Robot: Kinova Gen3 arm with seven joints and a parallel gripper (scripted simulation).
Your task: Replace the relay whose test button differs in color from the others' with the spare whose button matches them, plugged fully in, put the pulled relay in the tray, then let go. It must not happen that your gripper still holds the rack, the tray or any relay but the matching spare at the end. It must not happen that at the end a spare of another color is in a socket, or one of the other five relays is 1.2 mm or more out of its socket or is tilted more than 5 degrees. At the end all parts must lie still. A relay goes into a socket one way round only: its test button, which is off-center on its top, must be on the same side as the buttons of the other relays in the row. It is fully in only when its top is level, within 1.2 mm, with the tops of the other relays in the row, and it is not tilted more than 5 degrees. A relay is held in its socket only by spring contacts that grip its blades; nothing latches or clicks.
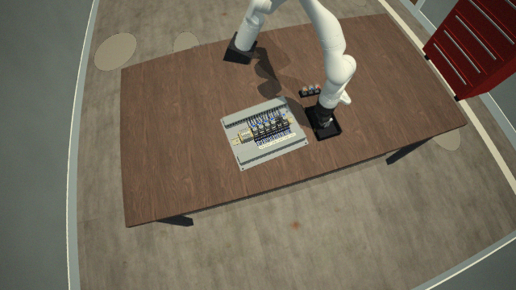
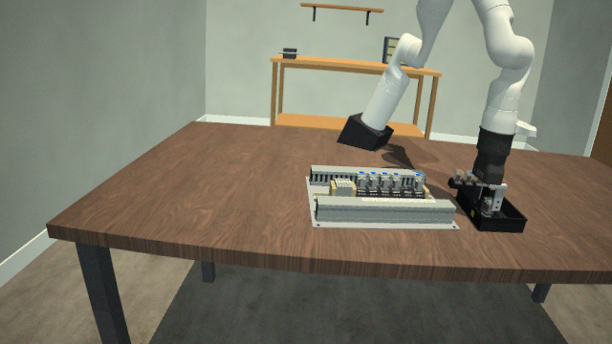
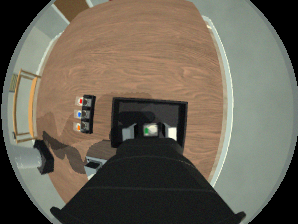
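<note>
Now: the grey relay 2 cm below my hand. The rest, counted from my hand: black tray (1 cm to the left, 3 cm below); black stand (18 cm behind, 1 cm to the left, 4 cm below).
</note>
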